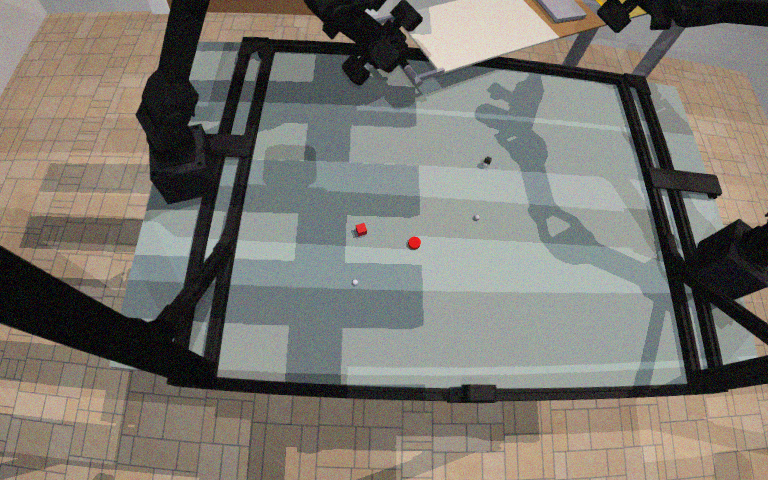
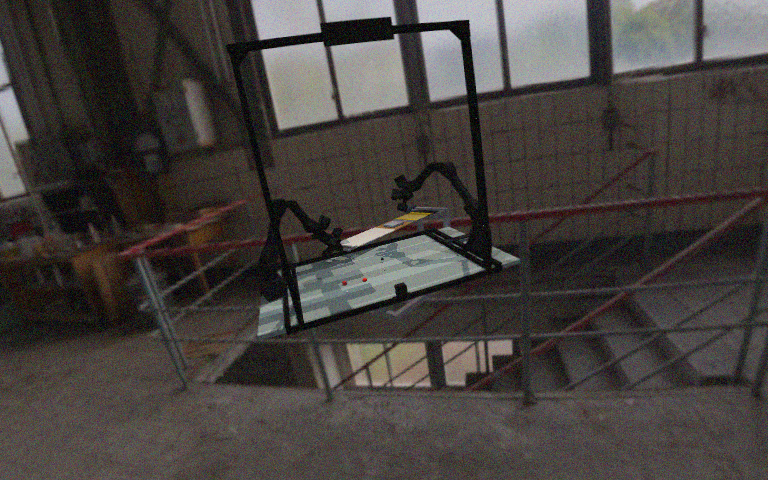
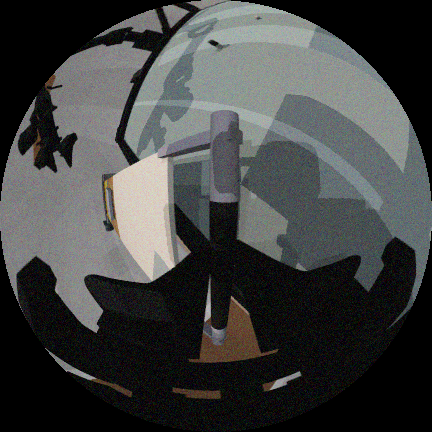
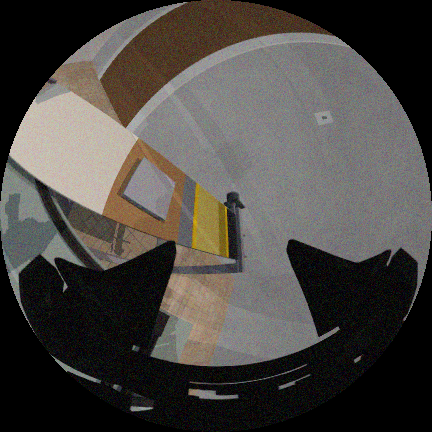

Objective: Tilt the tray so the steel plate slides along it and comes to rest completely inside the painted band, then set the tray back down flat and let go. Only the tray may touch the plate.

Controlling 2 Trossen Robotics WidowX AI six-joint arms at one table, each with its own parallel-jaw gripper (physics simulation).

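Note:
The tray (image 1: 487,33) (image 2: 362,236) (image 3: 142,205) (image 4: 75,145) is a long board, cream then brown, with a grey stripe and a yellow painted band (image 1: 635,10) (image 2: 416,216) (image 4: 210,220). It slopes down toward its cream end. The grey steel plate (image 1: 563,8) (image 2: 394,224) (image 4: 150,189) lies on the brown part, between the cream part and the grey stripe, outside the yellow band. My left gripper (image 1: 400,63) (image 3: 220,245) is shut on the tray handle (image 3: 225,155) at the cream end. My right gripper (image 2: 396,194) (image 4: 233,246) is open and empty, above the yellow end.
A red cube (image 1: 361,229), a red disc (image 1: 414,242), a small black piece (image 1: 487,160) and small white balls (image 1: 476,217) (image 1: 355,281) lie on the glass-like table top. Black frame rails (image 1: 339,390) edge the table. Grey legs (image 1: 659,50) stand under the tray's far end.

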